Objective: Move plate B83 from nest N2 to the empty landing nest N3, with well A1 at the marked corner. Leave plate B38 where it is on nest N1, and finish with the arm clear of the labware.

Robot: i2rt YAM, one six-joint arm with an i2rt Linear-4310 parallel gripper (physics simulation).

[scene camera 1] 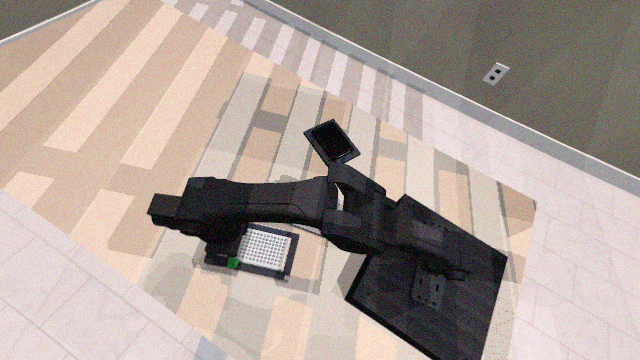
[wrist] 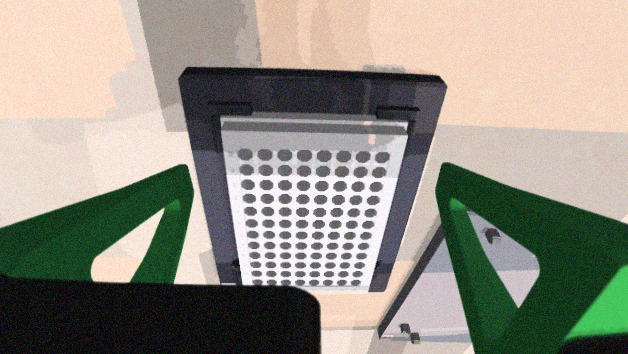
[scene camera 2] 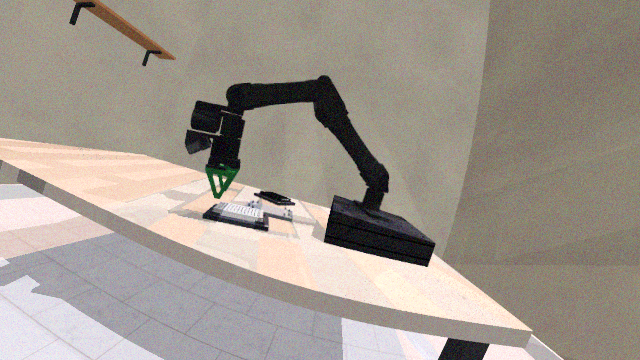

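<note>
A white 96-well plate (scene camera 1: 265, 248) (scene camera 2: 240, 210) (wrist: 303, 217) sits flat in a dark nest (scene camera 1: 293, 255) (wrist: 315, 90). My gripper (scene camera 2: 218, 195) (wrist: 314, 177) is open and empty above it, with one green finger out past each long side of the plate. The empty light-grey nest (scene camera 2: 276, 211) (wrist: 432, 305) lies beside the dark nest, partly behind a finger in the wrist view and mostly under the arm in scene camera 1. A black plate (scene camera 1: 332, 140) (scene camera 2: 275, 196) sits on another dark nest (scene camera 1: 314, 133). Plate and nest names cannot be read.
The arm's black base (scene camera 1: 450, 300) (scene camera 2: 380, 232) stands on the wooden table (scene camera 2: 300, 265), on the right in both scene views. The upper arm (scene camera 1: 270, 200) (scene camera 2: 285, 93) spans above the labware. A wooden shelf (scene camera 2: 125, 29) is on the wall at upper left.
</note>
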